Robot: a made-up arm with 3 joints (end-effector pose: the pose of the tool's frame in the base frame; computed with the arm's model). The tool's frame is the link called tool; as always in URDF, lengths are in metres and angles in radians. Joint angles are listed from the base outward.
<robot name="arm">
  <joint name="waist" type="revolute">
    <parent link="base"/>
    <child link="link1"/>
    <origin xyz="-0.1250 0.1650 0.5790" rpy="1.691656 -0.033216 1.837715"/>
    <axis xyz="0 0 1"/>
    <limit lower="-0.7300" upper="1.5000" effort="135" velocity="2.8"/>
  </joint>
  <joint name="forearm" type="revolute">
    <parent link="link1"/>
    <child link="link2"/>
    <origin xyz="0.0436 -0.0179 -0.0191" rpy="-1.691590 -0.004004 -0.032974"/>
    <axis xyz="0 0 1"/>
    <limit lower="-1.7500" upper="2.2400" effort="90" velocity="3.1"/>
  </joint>
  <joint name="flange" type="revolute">
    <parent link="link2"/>
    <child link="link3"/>
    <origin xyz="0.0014 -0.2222 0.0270" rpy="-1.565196 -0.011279 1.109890"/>
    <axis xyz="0 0 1"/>
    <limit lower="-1.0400" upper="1.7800" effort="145" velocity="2.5"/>
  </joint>
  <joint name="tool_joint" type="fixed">
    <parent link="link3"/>
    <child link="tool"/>
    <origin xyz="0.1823 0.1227 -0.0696" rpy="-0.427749 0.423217 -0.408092"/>
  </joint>
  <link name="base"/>
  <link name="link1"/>
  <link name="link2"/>
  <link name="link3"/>
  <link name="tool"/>
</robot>
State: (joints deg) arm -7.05 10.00 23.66
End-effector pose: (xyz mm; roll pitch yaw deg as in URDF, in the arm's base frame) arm -72.1 348.3 386.3 -108.73 4.33 155.68
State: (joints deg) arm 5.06 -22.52 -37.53
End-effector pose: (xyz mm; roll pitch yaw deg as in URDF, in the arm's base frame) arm -77.4 351.2 622.6 -76.42 -58.09 101.61
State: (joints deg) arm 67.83 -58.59 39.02
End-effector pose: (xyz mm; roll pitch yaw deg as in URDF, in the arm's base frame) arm -4.3 339.4 424.1 -86.55 -46.16 64.89
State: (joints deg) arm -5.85 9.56 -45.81
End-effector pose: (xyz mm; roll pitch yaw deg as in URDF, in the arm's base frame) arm -172.4 376.5 617.5 -62.57 -53.11 123.47
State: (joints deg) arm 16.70 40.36 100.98
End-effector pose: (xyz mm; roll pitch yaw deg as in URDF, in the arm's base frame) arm 72.6 542.5 522.1 169.18 48.90 130.69
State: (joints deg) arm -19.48 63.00 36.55
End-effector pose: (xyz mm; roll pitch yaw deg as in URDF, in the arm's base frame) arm -201.1 323.6 312.8 -100.45 6.70 -147.42
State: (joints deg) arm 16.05 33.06 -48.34
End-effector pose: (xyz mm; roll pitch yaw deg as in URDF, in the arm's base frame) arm -220.0 331.6 704.3 -92.26 -70.00 171.36
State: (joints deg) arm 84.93 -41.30 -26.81
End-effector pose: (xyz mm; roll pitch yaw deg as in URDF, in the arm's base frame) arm 11.1 210.9 688.7 62.52 -47.30 -59.81
